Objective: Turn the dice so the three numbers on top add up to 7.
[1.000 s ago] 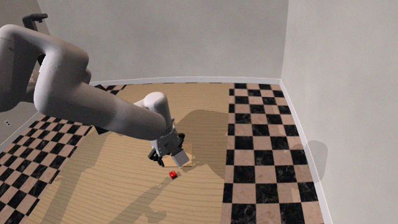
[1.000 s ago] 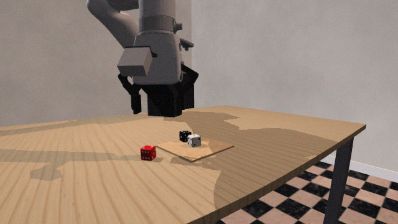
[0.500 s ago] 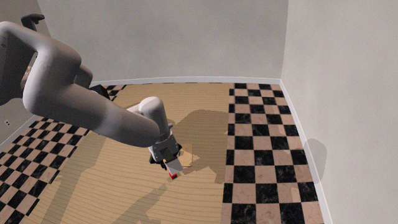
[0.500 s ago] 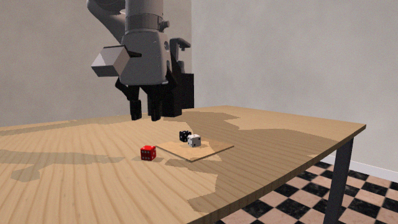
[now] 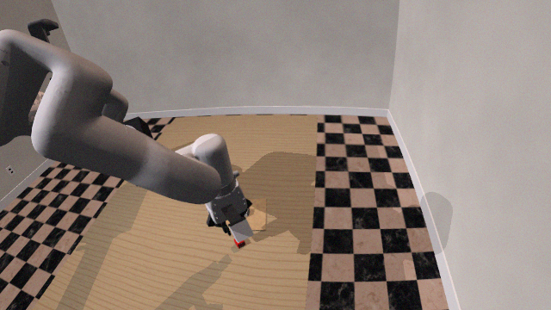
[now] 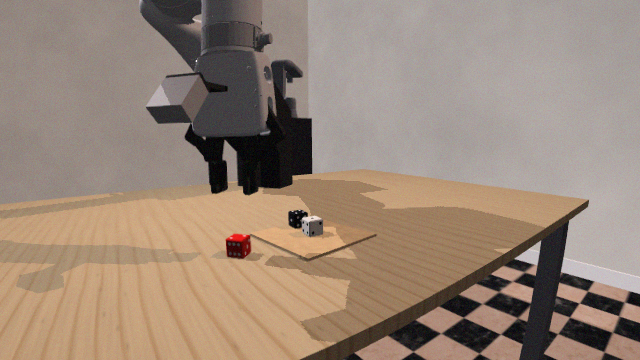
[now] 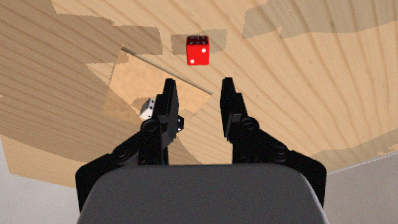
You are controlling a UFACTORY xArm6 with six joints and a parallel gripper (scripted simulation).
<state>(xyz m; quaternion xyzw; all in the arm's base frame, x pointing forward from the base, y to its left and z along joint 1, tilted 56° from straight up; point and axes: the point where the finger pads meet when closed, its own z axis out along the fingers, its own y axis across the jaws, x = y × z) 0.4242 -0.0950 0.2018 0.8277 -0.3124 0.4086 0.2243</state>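
Right now my hand is 9 cm above the red die. From my hand the other things lie so: white die (12 cm to the left, 9 cm below, 1 cm ahead); then tan mat (12 cm to the left, 10 cm below, 1 cm ahead); then black die (13 cm to the left, 9 cm below, 4 cm behind).
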